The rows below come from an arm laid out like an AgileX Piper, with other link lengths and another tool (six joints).
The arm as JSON. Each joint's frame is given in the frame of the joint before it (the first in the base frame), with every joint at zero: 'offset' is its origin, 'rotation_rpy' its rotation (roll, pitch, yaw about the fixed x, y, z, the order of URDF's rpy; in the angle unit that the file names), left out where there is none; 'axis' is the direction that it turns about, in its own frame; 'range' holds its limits. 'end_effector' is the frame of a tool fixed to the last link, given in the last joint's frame.
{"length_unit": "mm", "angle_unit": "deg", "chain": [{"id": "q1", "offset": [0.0, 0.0, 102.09], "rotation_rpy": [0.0, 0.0, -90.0], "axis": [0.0, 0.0, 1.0], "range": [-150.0, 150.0]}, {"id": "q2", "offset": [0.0, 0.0, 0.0], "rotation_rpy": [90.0, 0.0, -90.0], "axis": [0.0, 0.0, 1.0], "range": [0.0, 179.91]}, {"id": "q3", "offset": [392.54, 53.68, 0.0], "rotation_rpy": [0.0, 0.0, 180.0], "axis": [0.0, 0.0, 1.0], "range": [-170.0, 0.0]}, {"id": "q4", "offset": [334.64, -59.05, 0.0], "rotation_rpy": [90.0, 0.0, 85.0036], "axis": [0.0, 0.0, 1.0], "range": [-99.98, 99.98]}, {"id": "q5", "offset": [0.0, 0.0, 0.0], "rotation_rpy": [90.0, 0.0, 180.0], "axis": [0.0, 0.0, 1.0], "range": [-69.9, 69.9]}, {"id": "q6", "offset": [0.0, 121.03, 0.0], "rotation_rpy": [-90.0, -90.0, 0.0], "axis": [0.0, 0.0, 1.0], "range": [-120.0, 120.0]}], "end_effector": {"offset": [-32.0, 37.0, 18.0], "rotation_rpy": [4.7, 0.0, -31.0]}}
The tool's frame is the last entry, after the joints.
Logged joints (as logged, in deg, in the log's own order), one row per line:
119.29 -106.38 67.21 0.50 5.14 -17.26
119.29 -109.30 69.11 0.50 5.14 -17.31
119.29 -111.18 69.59 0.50 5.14 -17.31
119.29 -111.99 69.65 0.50 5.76 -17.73
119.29 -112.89 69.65 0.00 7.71 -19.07
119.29 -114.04 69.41 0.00 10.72 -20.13
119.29 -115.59 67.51 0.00 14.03 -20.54
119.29 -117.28 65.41 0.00 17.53 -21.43
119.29 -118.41 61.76 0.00 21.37 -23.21
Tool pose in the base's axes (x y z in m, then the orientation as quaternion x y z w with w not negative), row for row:
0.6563 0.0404 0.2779 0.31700 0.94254 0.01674 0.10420
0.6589 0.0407 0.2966 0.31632 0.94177 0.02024 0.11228
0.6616 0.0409 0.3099 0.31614 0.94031 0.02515 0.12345
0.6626 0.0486 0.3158 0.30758 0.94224 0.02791 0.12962
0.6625 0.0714 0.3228 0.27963 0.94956 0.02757 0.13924
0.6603 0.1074 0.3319 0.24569 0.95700 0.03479 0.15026
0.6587 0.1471 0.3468 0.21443 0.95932 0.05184 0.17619
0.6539 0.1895 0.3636 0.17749 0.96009 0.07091 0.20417
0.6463 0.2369 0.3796 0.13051 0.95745 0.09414 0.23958
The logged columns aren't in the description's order. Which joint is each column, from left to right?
Columns, left to right: q2, q3, q5, q4, q1, q6.
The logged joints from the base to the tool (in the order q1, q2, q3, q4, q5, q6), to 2 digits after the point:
5.14 119.29 -106.38 0.50 67.21 -17.26
5.14 119.29 -109.30 0.50 69.11 -17.31
5.14 119.29 -111.18 0.50 69.59 -17.31
5.76 119.29 -111.99 0.50 69.65 -17.73
7.71 119.29 -112.89 0.00 69.65 -19.07
10.72 119.29 -114.04 0.00 69.41 -20.13
14.03 119.29 -115.59 0.00 67.51 -20.54
17.53 119.29 -117.28 0.00 65.41 -21.43
21.37 119.29 -118.41 0.00 61.76 -23.21

